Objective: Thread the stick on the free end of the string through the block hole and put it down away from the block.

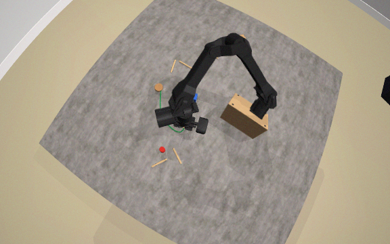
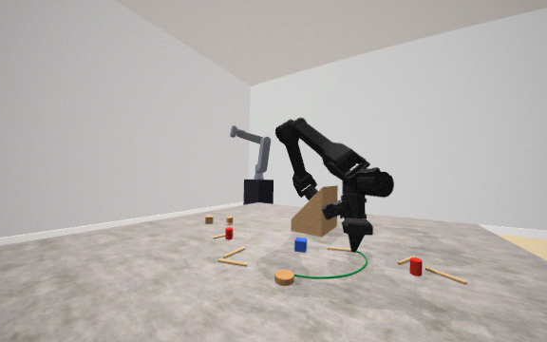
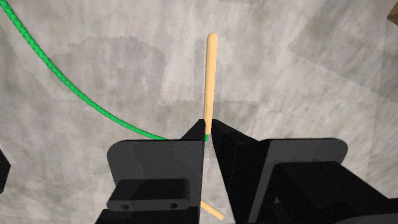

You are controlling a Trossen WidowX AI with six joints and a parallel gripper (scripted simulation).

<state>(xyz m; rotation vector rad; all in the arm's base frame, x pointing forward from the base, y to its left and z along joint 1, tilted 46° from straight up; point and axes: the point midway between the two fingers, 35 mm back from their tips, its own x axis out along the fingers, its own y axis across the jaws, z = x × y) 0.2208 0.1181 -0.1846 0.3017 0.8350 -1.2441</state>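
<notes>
My gripper tip is 130 mm to the left of the blue block and 50 mm short of it. Also, from my gripper tip: wooden cylinder: 510 mm to the right, 20 mm ahead; small wooden cube: 590 mm to the right, 70 mm ahead; round wooden button: 220 mm ahead, 70 mm to the right, 10 mm below.
</notes>
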